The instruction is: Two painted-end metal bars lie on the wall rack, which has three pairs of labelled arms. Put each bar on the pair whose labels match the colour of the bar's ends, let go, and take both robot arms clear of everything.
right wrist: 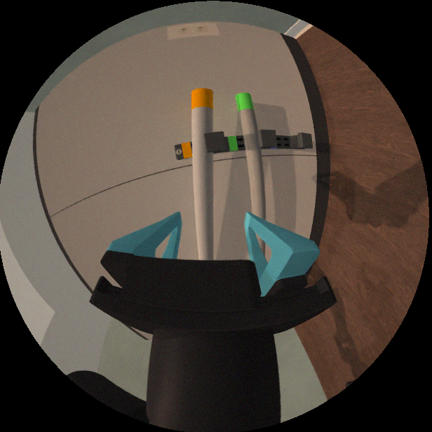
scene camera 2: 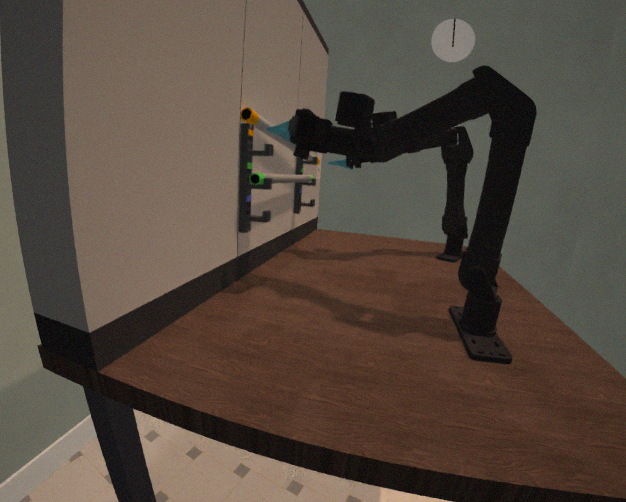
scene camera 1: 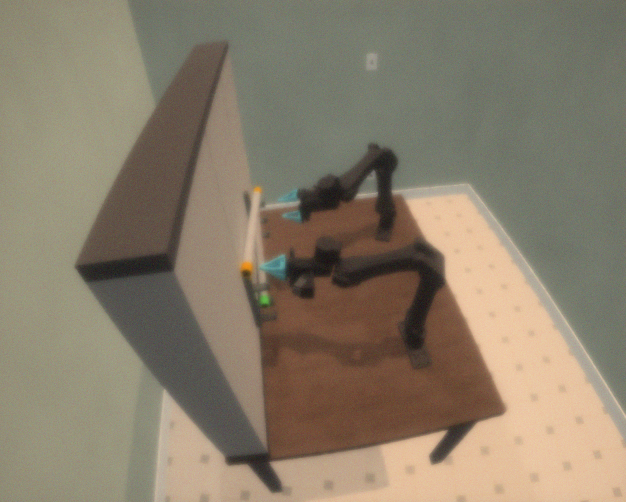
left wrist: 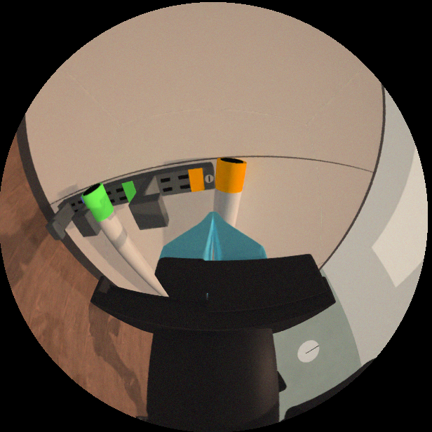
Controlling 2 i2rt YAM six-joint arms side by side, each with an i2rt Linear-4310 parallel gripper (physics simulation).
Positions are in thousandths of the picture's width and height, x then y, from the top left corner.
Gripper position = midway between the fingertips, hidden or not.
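Note:
Left gripper, mine: (scene camera 1: 415, 533), (left wrist: 492, 503). My right gripper: (scene camera 1: 448, 415), (right wrist: 492, 503). Green-ended bar: (left wrist: 221, 457).

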